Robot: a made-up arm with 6 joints. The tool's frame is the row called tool. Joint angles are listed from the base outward.
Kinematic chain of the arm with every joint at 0, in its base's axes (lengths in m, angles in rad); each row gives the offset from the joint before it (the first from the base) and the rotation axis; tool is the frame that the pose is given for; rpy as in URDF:
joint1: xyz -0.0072 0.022 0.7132 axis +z
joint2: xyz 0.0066 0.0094 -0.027 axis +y
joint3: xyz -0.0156 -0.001 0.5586 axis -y
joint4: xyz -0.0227 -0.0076 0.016 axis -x
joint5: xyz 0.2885 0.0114 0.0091 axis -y
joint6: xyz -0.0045 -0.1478 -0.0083 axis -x
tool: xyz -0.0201 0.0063 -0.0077 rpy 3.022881 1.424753 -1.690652
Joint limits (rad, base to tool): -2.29..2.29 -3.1..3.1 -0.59..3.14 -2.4..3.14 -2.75..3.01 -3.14..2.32
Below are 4 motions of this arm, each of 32 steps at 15 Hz.
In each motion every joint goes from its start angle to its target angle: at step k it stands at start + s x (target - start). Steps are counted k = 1, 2, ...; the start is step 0. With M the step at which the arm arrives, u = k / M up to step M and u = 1 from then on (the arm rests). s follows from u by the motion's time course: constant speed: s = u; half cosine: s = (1 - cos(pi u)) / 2; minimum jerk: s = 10 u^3 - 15 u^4 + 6 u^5.
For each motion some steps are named. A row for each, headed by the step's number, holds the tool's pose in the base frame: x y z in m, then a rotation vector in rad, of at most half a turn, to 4 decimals.
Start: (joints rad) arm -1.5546 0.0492 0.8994 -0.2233 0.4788 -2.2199
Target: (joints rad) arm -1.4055 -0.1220 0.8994 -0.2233 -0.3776 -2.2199
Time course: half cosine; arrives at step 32
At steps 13, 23, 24, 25, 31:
13: -0.1286 -0.1253 1.4306 -1.0312 -0.7005 0.4331
23: -0.1295 -0.0675 1.4445 -0.6843 -0.7122 0.4656
24: -0.1299 -0.0630 1.4454 -0.6571 -0.7114 0.4680
25: -0.1303 -0.0590 1.4463 -0.6325 -0.7105 0.4701
31: -0.1321 -0.0455 1.4491 -0.5497 -0.7059 0.4772

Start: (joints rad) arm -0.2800 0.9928 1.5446 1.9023 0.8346 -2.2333
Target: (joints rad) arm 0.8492 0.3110 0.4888 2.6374 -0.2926 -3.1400
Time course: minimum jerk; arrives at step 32
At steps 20, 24, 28, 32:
20: 0.3328 0.3577 1.3473 -1.3865 0.4861 1.6378
24: 0.2191 0.3960 1.3430 -1.3877 0.3075 1.6816
28: 0.1600 0.4016 1.3371 -1.3920 0.1980 1.7093
32: 0.1493 0.4016 1.3357 -1.3929 0.1764 1.7149

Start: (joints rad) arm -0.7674 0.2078 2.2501 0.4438 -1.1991 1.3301
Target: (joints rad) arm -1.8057 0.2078 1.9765 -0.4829 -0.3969 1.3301
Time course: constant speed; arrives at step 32
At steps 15, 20, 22, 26, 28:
15: -0.1431 -0.0176 1.4481 -0.4291 2.4509 -1.4697
20: -0.1432 -0.0274 1.4592 -0.4354 2.4183 -1.5956
22: -0.1440 -0.0315 1.4631 -0.4374 2.4026 -1.6416
26: -0.1471 -0.0398 1.4699 -0.4391 2.3665 -1.7272
28: -0.1493 -0.0439 1.4728 -0.4383 2.3459 -1.7672

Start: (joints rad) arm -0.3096 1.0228 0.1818 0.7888 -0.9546 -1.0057
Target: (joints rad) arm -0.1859 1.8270 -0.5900 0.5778 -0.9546 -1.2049
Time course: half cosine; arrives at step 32
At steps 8, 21, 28, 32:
8: 0.6728 -0.2590 0.7754 0.8632 2.5062 1.2758
21: 0.5250 -0.1844 0.4063 -1.3704 -2.0622 -0.8858
28: 0.4232 -0.1532 0.3253 -1.4270 -1.7907 -0.6092
32: 0.4052 -0.1484 0.3155 -1.4316 -1.7465 -0.5609

